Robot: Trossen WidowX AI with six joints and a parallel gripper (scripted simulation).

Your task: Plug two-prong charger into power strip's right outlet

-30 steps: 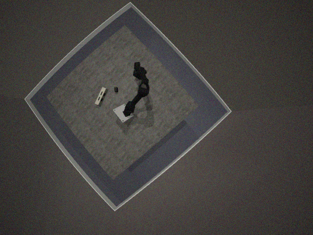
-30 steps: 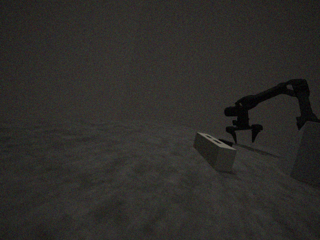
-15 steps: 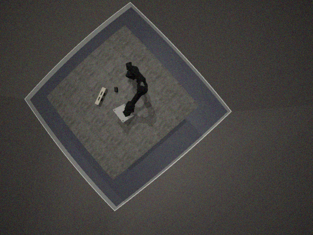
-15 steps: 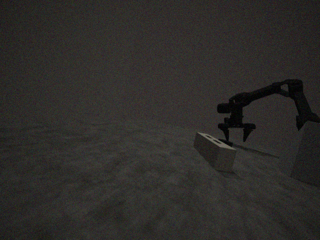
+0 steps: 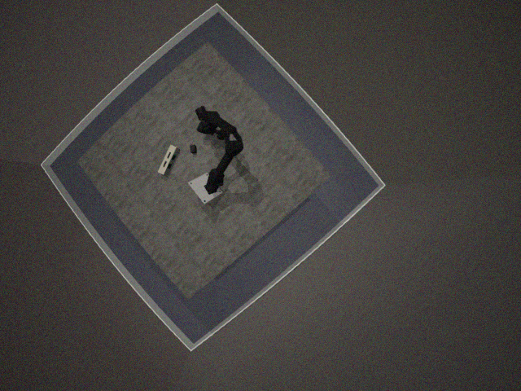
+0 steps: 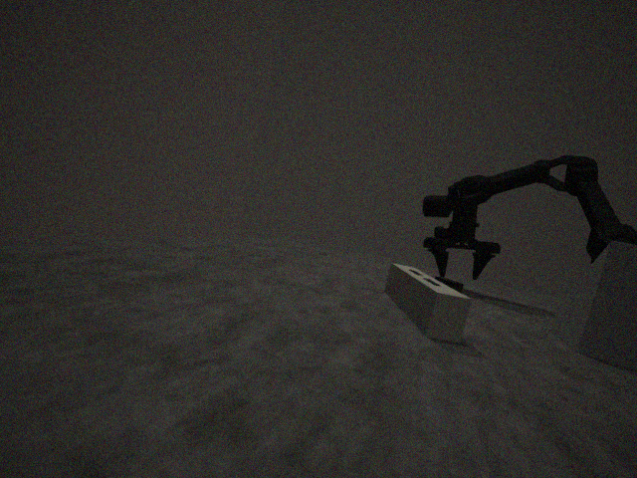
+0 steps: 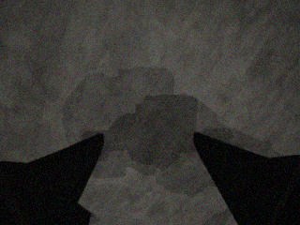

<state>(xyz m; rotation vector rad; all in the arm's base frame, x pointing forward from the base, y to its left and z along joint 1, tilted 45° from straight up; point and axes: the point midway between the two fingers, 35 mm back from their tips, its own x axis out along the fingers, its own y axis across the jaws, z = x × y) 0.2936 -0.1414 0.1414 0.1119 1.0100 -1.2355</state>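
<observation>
Now: gripper tip 2 cm short of the two-prong charger, 17 cm to the right of it and 1 cm above it.
</observation>
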